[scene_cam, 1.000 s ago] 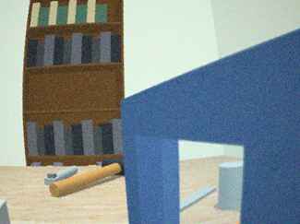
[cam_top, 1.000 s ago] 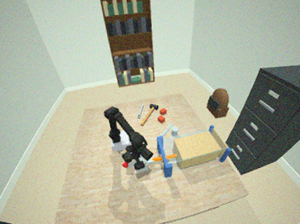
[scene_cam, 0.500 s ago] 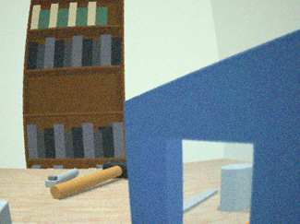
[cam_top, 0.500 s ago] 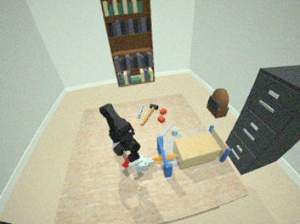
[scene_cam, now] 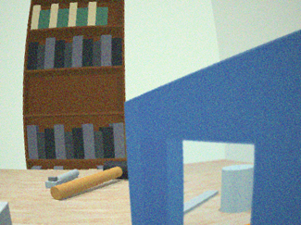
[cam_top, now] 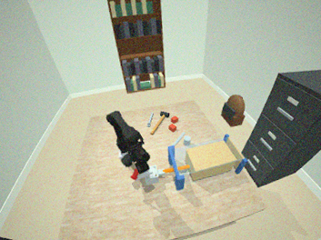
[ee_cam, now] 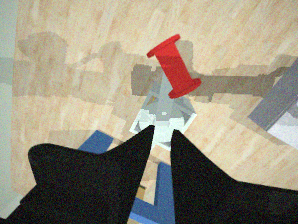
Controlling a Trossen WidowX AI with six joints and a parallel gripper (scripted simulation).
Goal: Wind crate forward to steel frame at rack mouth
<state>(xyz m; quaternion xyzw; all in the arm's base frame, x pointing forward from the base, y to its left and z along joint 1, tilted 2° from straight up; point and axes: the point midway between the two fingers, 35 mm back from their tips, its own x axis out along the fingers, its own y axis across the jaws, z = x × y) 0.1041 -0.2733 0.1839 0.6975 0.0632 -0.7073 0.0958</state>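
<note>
My gripper tip is 50 mm past the red grip, 10 mm to the left of it and 80 mm above it. Also, from my gripper tip: blue frame 210 mm ahead, 110 mm below; grey winch 40 mm ahead, 10 mm to the left, 180 mm below; winch handle 10 mm behind, 110 mm below.
</note>
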